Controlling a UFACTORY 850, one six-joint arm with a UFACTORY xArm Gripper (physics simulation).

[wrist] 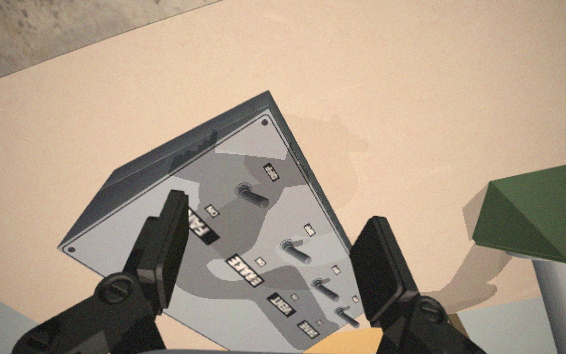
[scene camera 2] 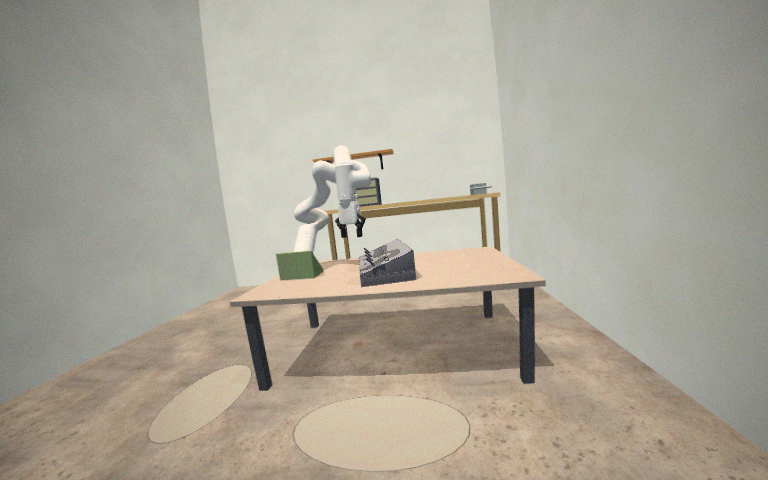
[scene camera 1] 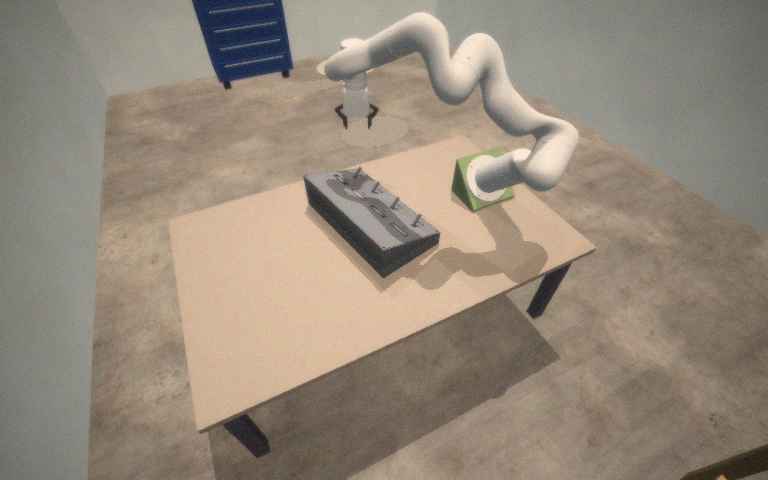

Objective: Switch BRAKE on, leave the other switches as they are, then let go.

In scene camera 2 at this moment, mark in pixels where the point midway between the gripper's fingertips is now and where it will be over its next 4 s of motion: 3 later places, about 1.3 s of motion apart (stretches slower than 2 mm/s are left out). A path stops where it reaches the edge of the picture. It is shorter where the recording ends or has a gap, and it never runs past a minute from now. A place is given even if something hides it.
My gripper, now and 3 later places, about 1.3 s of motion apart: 351, 237; 368, 238; 369, 247; 369, 252
